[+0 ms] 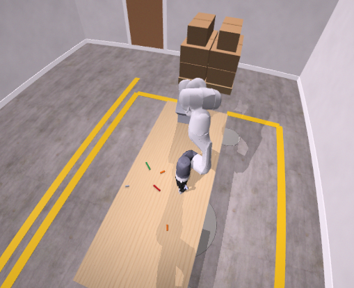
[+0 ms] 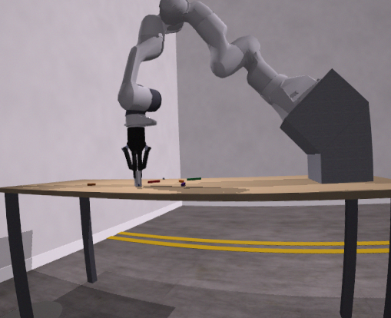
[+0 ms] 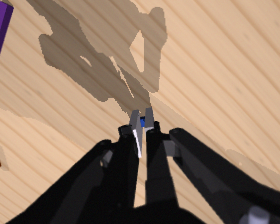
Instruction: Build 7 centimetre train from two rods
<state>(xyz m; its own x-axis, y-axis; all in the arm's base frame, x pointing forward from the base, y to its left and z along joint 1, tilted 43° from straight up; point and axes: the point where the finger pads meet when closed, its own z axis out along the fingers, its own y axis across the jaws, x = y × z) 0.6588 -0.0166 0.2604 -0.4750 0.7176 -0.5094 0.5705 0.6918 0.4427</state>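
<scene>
Now: hand 210 mm past the green rod, 280 mm to the left of it and 30 mm above it. The rest, counted from my hand: purple rod (200 mm behind, 10 mm to the left, 30 mm below); then small blue rod (30 mm below); then red rod (20 mm behind, 180 mm to the right, 30 mm below).
</scene>
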